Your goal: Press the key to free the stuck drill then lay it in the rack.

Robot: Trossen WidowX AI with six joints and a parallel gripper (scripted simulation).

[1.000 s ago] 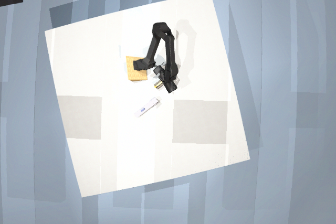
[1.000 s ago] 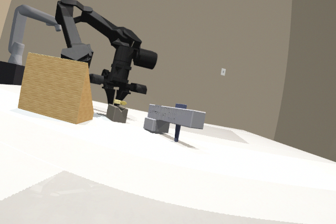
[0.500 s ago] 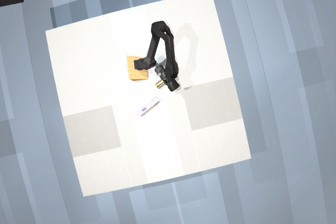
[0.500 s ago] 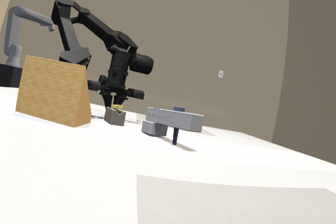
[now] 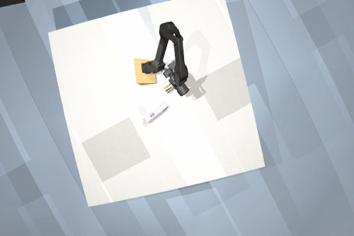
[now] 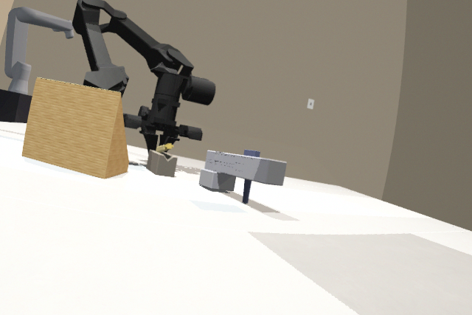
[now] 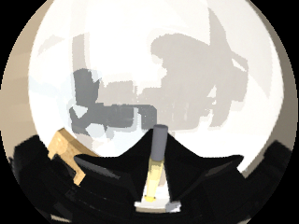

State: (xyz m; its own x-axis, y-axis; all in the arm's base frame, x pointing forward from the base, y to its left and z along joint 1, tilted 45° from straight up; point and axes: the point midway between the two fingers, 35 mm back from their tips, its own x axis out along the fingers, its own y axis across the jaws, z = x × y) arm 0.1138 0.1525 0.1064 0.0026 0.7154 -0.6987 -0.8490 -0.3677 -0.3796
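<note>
Right now the drill is 20 mm ahead of my gripper tip, 30 mm to the right of it and 40 mm above it. The rest, counted from my gripper tip: key 190 mm ahead, 180 mm to the right, 50 mm above; rack block 30 mm ahead, 50 mm to the right, 10 mm above; grey housing 180 mm ahead, 150 mm to the right, 40 mm above.
</note>
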